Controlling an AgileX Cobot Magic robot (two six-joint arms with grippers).
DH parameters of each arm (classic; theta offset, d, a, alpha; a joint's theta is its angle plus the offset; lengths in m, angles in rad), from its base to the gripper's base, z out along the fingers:
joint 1: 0 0.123 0 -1.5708
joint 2: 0.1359 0 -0.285 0
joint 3: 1.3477 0 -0.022 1.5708
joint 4: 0 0.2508 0 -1.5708
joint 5: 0 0 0.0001 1.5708
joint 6: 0 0.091 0 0
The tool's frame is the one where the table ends.
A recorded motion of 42 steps. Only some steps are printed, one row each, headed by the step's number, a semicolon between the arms.
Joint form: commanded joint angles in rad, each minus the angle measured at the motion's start. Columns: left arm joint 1, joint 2, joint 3, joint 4, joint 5, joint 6; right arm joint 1, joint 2, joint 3, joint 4, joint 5, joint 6.
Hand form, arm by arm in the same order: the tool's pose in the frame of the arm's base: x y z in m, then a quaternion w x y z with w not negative. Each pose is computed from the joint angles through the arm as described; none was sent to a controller.
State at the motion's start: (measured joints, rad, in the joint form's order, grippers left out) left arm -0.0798 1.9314 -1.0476 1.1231 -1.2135 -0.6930; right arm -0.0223 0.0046 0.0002 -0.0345 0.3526 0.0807
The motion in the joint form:
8: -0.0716 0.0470 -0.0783 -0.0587 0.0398 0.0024; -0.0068 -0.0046 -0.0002 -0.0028 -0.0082 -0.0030
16: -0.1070 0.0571 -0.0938 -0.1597 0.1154 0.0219; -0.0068 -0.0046 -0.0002 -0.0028 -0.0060 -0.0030
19: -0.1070 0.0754 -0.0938 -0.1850 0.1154 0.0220; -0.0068 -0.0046 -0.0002 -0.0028 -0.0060 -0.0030
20: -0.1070 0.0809 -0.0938 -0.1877 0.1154 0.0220; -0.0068 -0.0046 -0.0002 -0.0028 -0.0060 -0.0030
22: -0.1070 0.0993 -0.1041 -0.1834 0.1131 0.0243; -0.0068 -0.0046 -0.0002 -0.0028 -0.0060 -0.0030
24: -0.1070 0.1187 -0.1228 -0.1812 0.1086 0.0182; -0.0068 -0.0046 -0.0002 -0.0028 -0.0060 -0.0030
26: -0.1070 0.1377 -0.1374 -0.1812 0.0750 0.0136; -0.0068 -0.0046 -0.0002 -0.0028 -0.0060 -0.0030
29: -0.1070 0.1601 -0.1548 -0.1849 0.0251 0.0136; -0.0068 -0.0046 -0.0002 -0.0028 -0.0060 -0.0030
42: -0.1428 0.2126 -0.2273 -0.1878 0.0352 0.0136; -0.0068 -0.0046 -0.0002 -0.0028 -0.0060 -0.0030
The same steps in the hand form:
8: 0.3815 -0.1324 0.2140 0.61936 0.35483 0.58887 -0.37911; 0.0535 -0.0027 0.1821 0.61068 0.03222 0.79122 -0.00087
16: 0.3893 -0.1412 0.2135 0.63007 0.32231 0.60725 -0.36107; 0.0534 -0.0027 0.1820 0.60981 0.03227 0.79189 -0.00090
19: 0.3922 -0.1406 0.2072 0.62904 0.30855 0.61411 -0.36329; 0.0534 -0.0027 0.1820 0.60981 0.03227 0.79189 -0.00090
20: 0.3928 -0.1406 0.2051 0.62775 0.30664 0.61606 -0.36384; 0.0534 -0.0027 0.1820 0.60981 0.03227 0.79189 -0.00090
22: 0.3955 -0.1414 0.2001 0.62498 0.30847 0.61754 -0.36455; 0.0534 -0.0027 0.1820 0.60981 0.03227 0.79189 -0.00090
24: 0.3995 -0.1424 0.1970 0.62385 0.30774 0.61705 -0.36790; 0.0534 -0.0027 0.1820 0.60981 0.03227 0.79189 -0.00090
26: 0.4016 -0.1439 0.1952 0.62632 0.30746 0.60714 -0.38023; 0.0534 -0.0027 0.1820 0.60981 0.03227 0.79189 -0.00090
29: 0.4037 -0.1456 0.1940 0.63227 0.30745 0.59064 -0.39606; 0.0534 -0.0027 0.1820 0.60981 0.03227 0.79189 -0.00090
42: 0.4132 -0.1629 0.1890 0.63079 0.31881 0.58184 -0.40239; 0.0534 -0.0027 0.1820 0.60981 0.03227 0.79189 -0.00090

